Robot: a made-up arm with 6 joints.
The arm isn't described. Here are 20 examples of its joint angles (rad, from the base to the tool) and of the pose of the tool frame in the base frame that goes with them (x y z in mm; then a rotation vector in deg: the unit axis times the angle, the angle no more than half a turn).
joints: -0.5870 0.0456 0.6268 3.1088 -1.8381 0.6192
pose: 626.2 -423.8 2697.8 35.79 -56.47 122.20
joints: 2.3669 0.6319 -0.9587 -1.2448 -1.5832 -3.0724
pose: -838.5 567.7 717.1 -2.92 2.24 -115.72
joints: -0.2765 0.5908 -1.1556 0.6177 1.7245 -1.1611
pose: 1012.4 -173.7 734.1 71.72 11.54 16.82
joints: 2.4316 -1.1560 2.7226 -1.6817 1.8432 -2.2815
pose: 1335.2 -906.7 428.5 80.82 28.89 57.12
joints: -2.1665 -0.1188 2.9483 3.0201 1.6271 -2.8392
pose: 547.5 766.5 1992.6 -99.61 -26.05 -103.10
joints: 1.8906 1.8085 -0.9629 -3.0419 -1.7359 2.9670
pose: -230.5 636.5 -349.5 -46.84 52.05 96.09
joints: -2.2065 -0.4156 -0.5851 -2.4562 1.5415 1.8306
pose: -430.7 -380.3 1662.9 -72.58 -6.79 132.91
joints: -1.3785 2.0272 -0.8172 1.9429 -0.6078 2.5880
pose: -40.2 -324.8 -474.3 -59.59 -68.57 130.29
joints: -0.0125 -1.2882 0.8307 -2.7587 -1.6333 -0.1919
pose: -1880.7 94.7 1596.0 -43.74 7.28 148.33
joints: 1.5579 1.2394 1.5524 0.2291 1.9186 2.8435
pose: -13.7 2098.5 1638.0 -21.96 -61.56 -83.48
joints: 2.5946 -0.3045 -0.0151 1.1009 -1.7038 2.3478
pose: -435.9 463.0 2195.6 117.88 76.95 -12.12
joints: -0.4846 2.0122 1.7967 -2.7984 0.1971 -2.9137
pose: 2160.2 -1151.5 -45.5 -26.29 30.82 -23.74
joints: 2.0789 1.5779 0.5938 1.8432 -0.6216 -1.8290
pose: -982.6 1984.5 -197.3 -51.80 8.63 80.96
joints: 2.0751 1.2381 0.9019 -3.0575 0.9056 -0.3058
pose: -1137.1 2086.4 708.7 70.49 91.50 -51.46
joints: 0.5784 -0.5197 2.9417 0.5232 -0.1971 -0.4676
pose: -1272.9 -853.3 1255.3 -57.52 162.62 6.89
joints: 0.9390 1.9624 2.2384 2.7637 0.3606 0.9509
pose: 1392.3 1944.4 533.8 126.81 76.72 18.98
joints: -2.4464 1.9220 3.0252 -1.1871 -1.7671 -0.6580
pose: -1177.8 -1208.5 1029.1 67.46 -20.43 -68.25
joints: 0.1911 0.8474 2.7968 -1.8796 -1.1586 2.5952
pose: 486.7 263.9 2342.6 -71.76 -144.85 2.34
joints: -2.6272 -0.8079 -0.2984 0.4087 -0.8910 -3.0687
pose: -135.1 -8.6 2061.2 -20.43 158.51 38.54
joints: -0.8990 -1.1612 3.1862 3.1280 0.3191 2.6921
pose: -836.0 1052.6 41.9 72.34 114.65 -56.19
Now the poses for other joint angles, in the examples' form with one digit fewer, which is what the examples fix.
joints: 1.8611 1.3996 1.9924 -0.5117 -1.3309 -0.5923
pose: -727 2116 1399 -11.0 80.4 103.2
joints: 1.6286 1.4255 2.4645 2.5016 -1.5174 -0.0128
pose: 19 1634 1793 -28.3 -18.0 -48.0
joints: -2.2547 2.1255 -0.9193 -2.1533 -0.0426 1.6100
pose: -76 -104 -346 -140.0 -60.7 25.8
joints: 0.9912 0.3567 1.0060 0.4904 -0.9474 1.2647
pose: 837 1146 2496 -95.3 -18.7 35.8
